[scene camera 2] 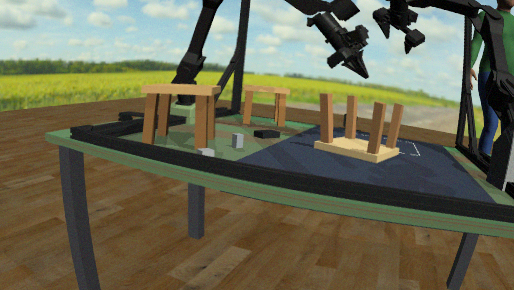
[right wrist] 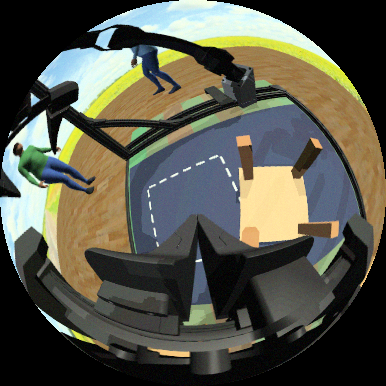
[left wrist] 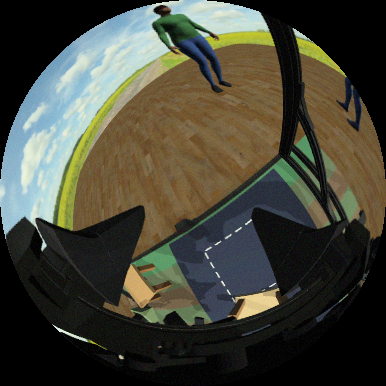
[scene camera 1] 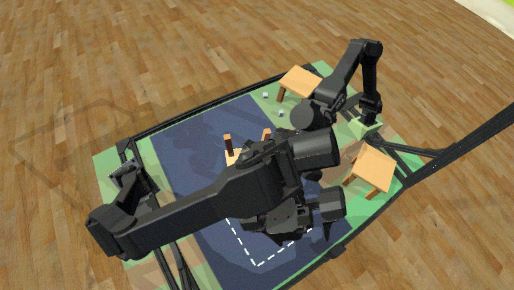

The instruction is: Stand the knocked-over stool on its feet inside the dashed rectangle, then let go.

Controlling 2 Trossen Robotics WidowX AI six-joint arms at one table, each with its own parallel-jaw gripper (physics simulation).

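Note:
The knocked-over stool (scene camera 1: pixel 233 158) (scene camera 2: pixel 356 149) (left wrist: pixel 257 305) (right wrist: pixel 274 200) lies upside down on the dark blue mat, its pale seat flat and its legs pointing up. It is beside the dashed rectangle (scene camera 1: pixel 256 265) (left wrist: pixel 205 251) (right wrist: pixel 148 189), with one seat edge at the rectangle's line; left arm parts hide much of it in scene camera 1. My left gripper (scene camera 2: pixel 396 42) (left wrist: pixel 200 212) is wide open and empty, high above the table. My right gripper (scene camera 2: pixel 367 76) (right wrist: pixel 196 218) is shut and empty, above the mat and higher than the stool's legs.
Two upright stools (scene camera 1: pixel 374 167) (scene camera 1: pixel 300 80) stand off the mat. A light green block (scene camera 1: pixel 366 128) (scene camera 2: pixel 184 113) is at the right arm's base. Two small grey blocks (scene camera 1: pixel 265 94) (scene camera 1: pixel 281 113) and a black block (scene camera 2: pixel 266 134) lie on the green part. Black rails edge the table.

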